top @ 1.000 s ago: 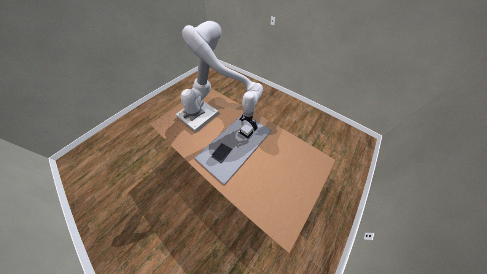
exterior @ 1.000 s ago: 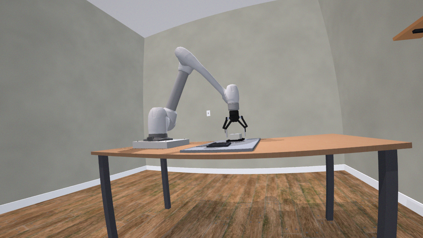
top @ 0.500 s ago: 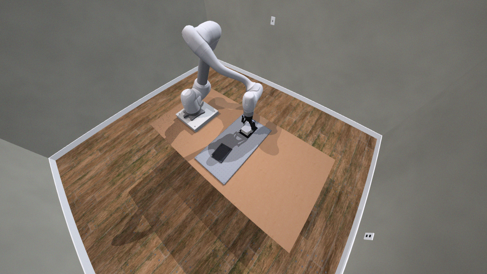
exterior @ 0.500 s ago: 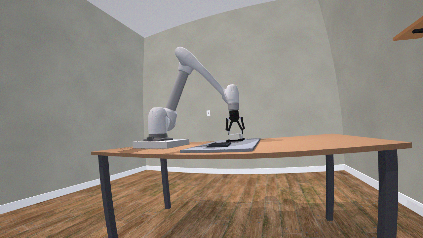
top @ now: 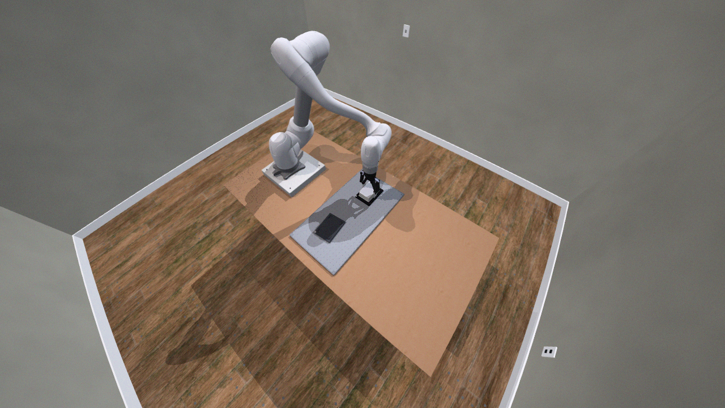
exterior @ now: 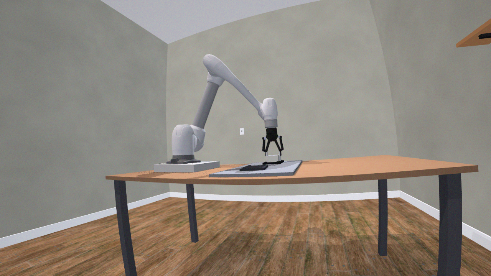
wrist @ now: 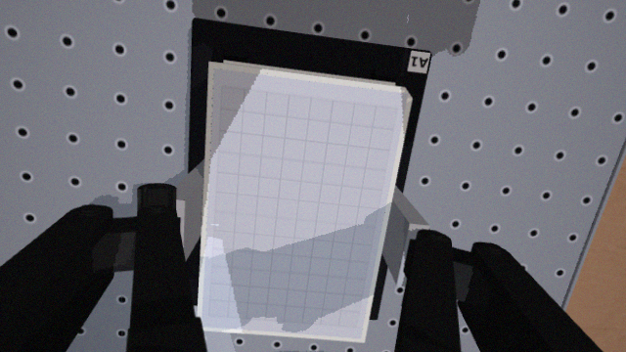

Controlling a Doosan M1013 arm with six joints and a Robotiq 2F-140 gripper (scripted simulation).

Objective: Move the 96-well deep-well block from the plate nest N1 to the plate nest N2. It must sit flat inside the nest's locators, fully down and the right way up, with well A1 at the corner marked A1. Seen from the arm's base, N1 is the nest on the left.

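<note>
Right now my hand is 4 cm past the white A1 label, 8 cm to the left of it and 3 cm above it. Round my hand: white 96-well deep-well block: 1 cm below.
</note>
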